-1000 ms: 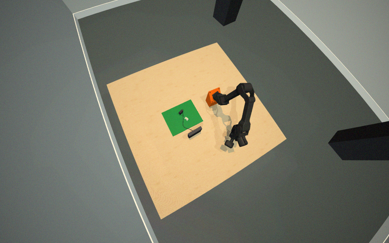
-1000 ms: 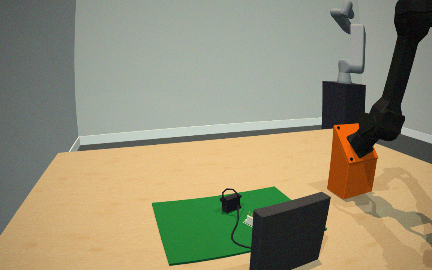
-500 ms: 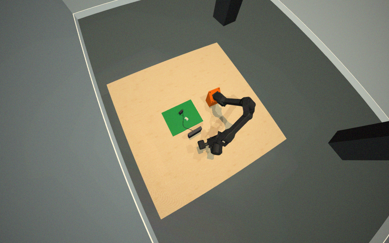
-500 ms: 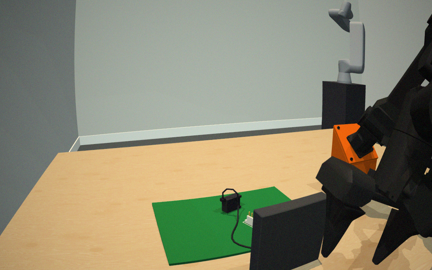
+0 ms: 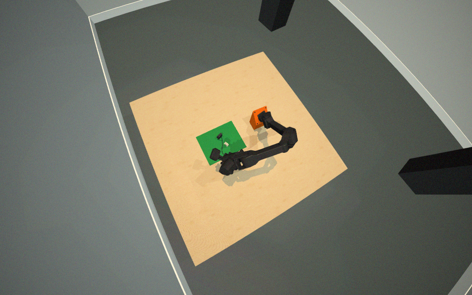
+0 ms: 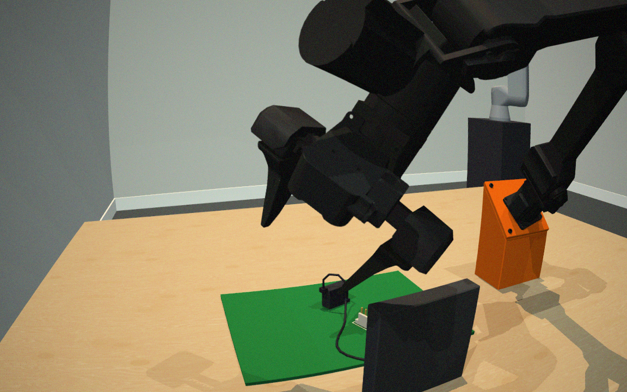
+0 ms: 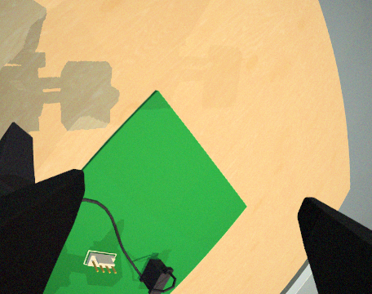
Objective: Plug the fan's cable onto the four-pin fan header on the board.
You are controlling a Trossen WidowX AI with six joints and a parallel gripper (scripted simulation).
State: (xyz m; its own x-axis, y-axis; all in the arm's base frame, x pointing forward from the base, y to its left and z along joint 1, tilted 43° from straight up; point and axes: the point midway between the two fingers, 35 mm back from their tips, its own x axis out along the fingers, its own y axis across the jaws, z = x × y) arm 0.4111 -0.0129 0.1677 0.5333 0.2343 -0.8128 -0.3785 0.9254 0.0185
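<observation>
Right now the black plug is 130 mm behind my gripper tip, 180 mm to the right of it and 140 mm below it. From my gripper tip the other things lie so: green board: 110 mm behind, 140 mm to the right, 170 mm below; black fan: 110 mm behind, 40 mm to the left, 100 mm below.
</observation>
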